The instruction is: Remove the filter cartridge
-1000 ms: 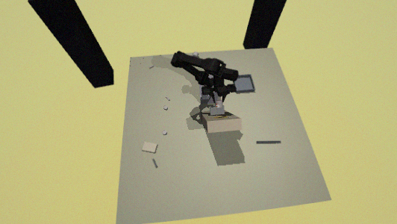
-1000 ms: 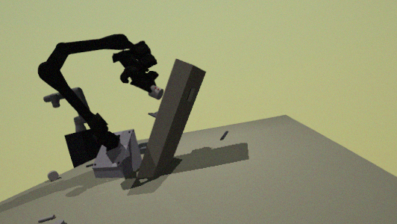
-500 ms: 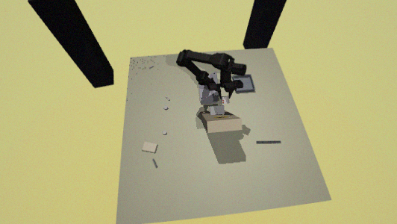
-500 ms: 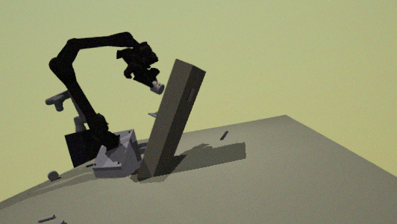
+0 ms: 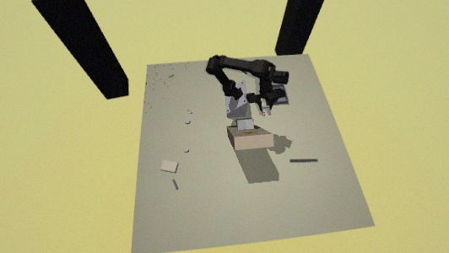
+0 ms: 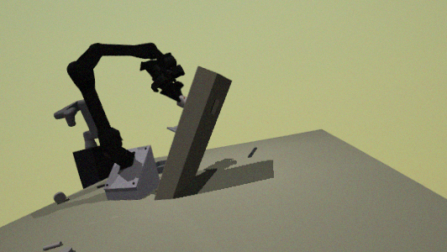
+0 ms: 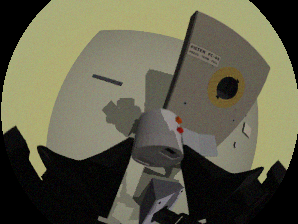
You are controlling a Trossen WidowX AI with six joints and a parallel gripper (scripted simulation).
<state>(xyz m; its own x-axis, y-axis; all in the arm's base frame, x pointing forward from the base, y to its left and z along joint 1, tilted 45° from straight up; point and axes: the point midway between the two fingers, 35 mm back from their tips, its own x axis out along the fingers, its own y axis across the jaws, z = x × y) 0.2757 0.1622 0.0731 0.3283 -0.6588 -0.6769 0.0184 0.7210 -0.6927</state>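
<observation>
My gripper tip is 280 mm past the dark-walled tray, 220 mm to the right of it and 300 mm above it. From my gripper tip the other things lie so: round filter cartridge (right at my gripper tip); then cream tile (70 mm ahead, 570 mm to the right, 300 mm below).
</observation>
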